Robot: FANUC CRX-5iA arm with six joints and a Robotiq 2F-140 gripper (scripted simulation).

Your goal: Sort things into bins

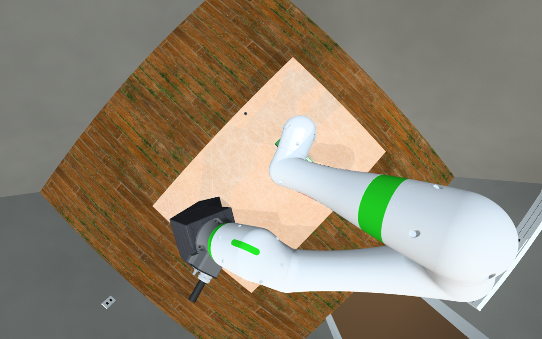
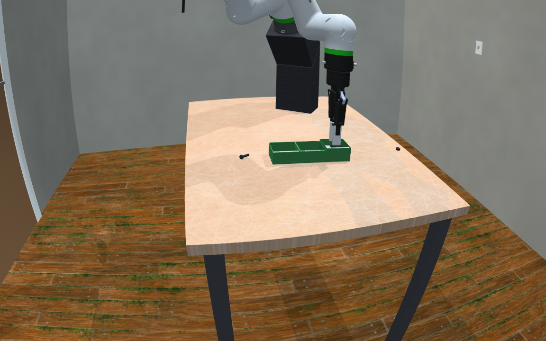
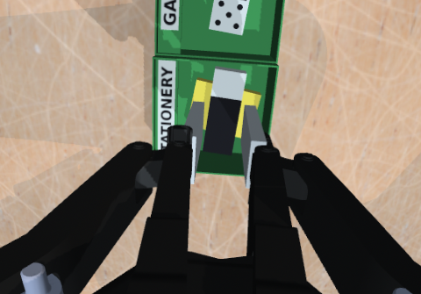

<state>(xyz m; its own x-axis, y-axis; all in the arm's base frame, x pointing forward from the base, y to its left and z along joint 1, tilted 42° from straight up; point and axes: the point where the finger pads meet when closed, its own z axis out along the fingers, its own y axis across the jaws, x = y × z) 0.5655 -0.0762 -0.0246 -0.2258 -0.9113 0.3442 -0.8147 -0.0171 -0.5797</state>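
Right now my hand is 1 cm to the left of the black-and-white eraser and 5 cm above it. Also, from my hand: yellow pad 7 cm below; then green three-part bin 1 cm behind, 8 cm to the right, 6 cm below; then white domino 2 cm behind, 8 cm to the right, 7 cm below.
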